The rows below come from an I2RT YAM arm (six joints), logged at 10 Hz.
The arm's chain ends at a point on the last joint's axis. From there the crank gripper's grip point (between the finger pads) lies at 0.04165 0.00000 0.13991 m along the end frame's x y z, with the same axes.
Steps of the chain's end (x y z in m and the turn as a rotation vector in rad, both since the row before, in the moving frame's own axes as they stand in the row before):
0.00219 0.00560 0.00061 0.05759 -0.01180 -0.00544
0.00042 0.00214 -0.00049 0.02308 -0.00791 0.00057
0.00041 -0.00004 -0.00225 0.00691 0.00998 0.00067
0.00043 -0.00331 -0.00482 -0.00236 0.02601 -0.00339
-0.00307 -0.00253 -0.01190 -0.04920 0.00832 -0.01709
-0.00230 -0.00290 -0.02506 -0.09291 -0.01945 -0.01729
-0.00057 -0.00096 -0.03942 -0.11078 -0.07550 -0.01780
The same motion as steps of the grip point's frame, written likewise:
0.00051 -0.00269 0.00085 0.05759 -0.01180 -0.00544
-0.00069 -0.00107 -0.00020 0.02308 -0.00791 0.00057
0.00180 -0.00098 -0.00268 0.00691 0.00998 0.00067
0.00405 -0.00313 -0.00595 -0.00236 0.02601 -0.00339
-0.00186 0.00362 -0.01240 -0.04920 0.00832 -0.01709
-0.00492 0.00942 -0.02485 -0.09291 -0.01945 -0.01729
-0.01109 0.01402 -0.03750 -0.11078 -0.07550 -0.01780

